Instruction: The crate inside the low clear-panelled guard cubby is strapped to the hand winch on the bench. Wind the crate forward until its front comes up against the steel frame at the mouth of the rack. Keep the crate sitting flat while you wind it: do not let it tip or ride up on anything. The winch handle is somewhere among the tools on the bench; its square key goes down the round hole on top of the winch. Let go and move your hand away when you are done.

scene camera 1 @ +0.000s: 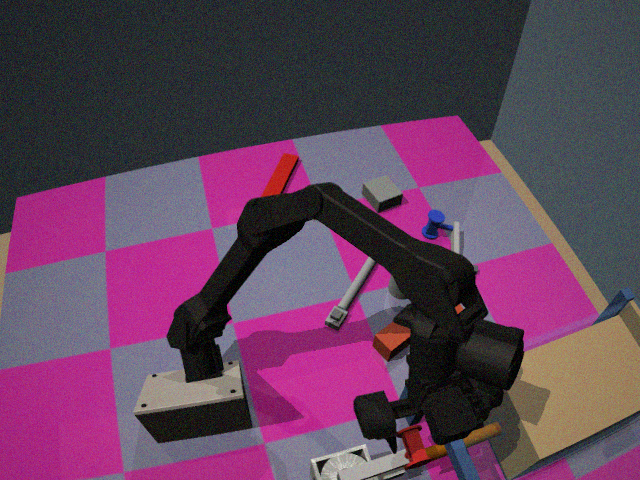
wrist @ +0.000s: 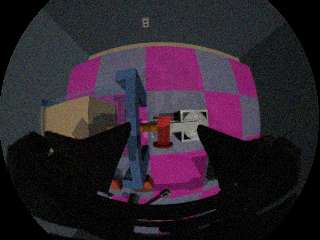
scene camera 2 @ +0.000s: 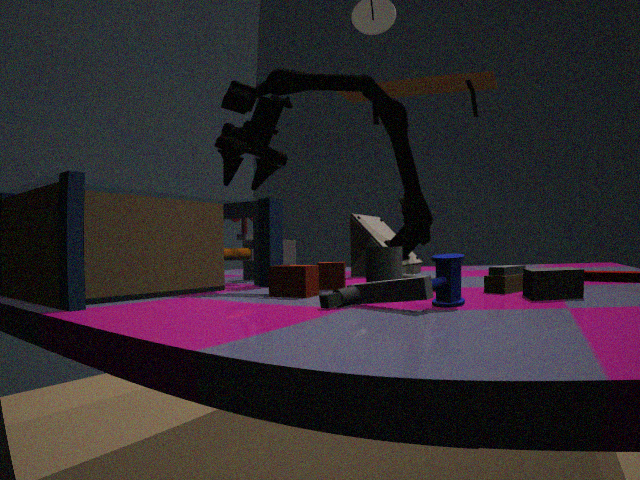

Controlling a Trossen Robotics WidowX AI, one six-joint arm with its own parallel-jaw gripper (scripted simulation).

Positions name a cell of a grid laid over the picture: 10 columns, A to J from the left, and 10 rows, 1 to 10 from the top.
my gripper: scene camera 1 G10; wrist F6; scene camera 2 D4
